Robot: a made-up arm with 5 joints.
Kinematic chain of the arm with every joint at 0, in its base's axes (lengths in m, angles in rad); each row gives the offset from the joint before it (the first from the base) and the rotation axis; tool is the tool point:
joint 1: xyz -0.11 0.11 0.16 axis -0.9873 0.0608 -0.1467
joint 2: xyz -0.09 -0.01 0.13 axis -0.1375 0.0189 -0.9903
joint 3: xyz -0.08 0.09 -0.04 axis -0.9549 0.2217 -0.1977
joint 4: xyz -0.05 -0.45 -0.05 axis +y
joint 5: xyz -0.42 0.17 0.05 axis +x
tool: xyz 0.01 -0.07 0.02
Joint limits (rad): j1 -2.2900..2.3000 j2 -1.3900..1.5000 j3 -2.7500..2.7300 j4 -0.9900..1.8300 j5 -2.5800..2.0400
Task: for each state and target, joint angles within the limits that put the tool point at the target. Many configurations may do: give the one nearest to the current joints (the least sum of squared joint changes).
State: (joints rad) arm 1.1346 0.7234 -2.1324 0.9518 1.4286
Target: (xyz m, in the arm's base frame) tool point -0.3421 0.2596 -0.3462
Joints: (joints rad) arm 0.5517 0.3833 -2.3974 0.3842 1.5040
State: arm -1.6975 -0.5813 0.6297 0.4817 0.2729
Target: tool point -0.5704 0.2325 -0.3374
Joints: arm -2.1535 -0.2059 0.0915 -0.0918 0.3750
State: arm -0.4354 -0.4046 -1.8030 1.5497 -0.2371
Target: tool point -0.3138 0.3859 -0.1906
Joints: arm -0.5336 -0.3770 -2.2860 0.8647 -0.0723
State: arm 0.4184 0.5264 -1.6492 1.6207 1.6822
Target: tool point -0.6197 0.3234 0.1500
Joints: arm 0.6172 1.2249 -0.8091 1.1008 1.7310
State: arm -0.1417 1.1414 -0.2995 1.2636 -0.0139
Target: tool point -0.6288 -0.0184 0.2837
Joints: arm -0.2107 1.1340 -0.7899 1.3387 -0.0144
